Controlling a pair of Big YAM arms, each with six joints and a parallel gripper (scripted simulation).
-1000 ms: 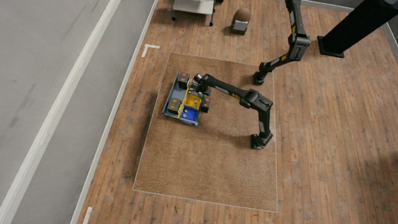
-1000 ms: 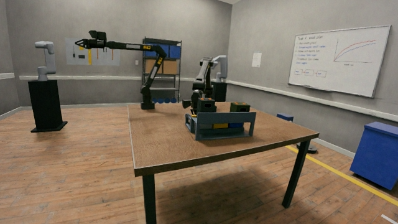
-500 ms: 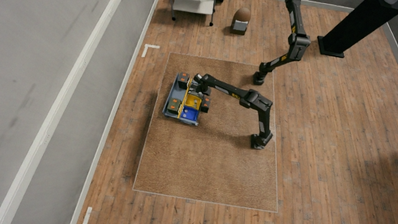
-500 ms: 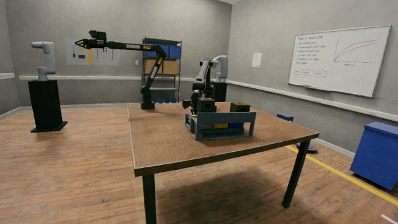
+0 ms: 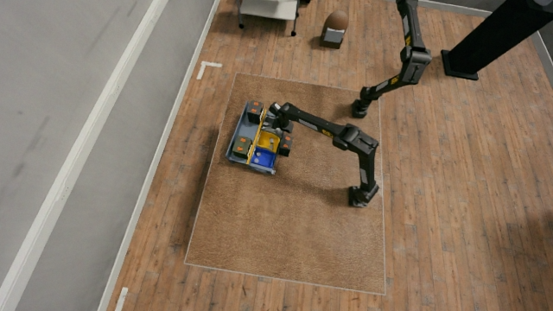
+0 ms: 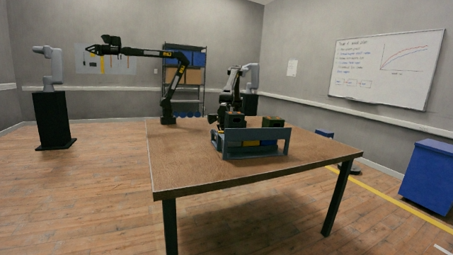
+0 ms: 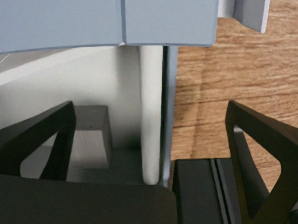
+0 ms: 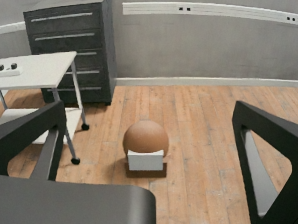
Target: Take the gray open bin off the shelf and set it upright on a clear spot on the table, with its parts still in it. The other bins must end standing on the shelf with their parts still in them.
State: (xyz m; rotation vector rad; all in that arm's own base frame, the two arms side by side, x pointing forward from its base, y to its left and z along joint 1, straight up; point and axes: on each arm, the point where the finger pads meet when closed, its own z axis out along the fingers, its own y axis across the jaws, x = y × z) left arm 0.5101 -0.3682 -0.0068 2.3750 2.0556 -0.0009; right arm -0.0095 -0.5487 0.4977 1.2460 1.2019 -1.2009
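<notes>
Now: the gray open bin 8 cm ahead of my left hand, 1 cm to the right of it and 1 cm above it. Also, from my left hand: blue-gray shelf (12 cm ahead, 10 cm to the left, 3 cm above); yellow bin (10 cm ahead, 10 cm to the left, 1 cm above); blue bin (11 cm ahead, 21 cm to the left, 1 cm above).
</notes>
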